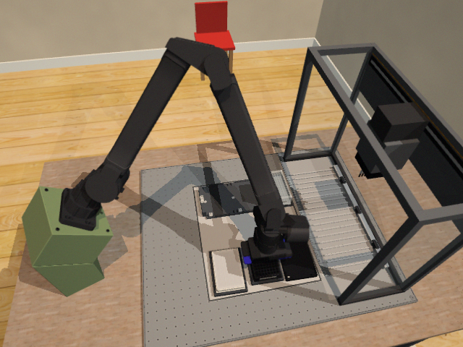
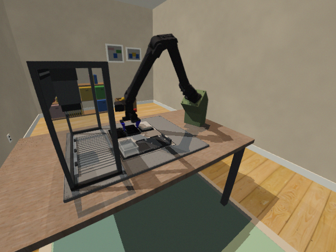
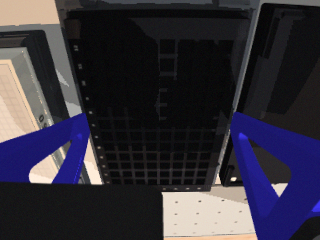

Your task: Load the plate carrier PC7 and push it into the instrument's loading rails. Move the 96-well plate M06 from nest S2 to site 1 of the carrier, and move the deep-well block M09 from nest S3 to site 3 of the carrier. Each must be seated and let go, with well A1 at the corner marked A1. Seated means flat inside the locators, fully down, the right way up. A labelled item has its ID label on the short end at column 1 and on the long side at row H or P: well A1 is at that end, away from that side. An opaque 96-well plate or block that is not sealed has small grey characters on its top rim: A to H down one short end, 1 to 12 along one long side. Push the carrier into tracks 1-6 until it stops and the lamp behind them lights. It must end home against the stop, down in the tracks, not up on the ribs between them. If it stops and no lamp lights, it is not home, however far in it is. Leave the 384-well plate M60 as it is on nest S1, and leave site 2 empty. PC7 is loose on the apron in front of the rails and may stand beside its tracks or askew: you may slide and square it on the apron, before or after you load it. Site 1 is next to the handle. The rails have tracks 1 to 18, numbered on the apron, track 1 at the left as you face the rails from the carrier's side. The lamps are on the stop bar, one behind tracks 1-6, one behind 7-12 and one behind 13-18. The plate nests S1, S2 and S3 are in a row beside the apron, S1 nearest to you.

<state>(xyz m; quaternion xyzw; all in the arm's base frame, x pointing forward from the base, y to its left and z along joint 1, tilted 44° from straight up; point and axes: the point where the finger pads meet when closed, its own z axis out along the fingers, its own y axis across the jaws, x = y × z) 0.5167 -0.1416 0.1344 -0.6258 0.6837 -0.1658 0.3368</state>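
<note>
Right now the nest S2 is 20 mm below my hand. Round my hand: white 384-well plate M60: 120 mm behind, 20 mm to the right; then nest S3: 100 mm ahead, 20 mm below; then dark carrier PC7: 10 mm behind, 250 mm to the left, 10 mm below.
</note>
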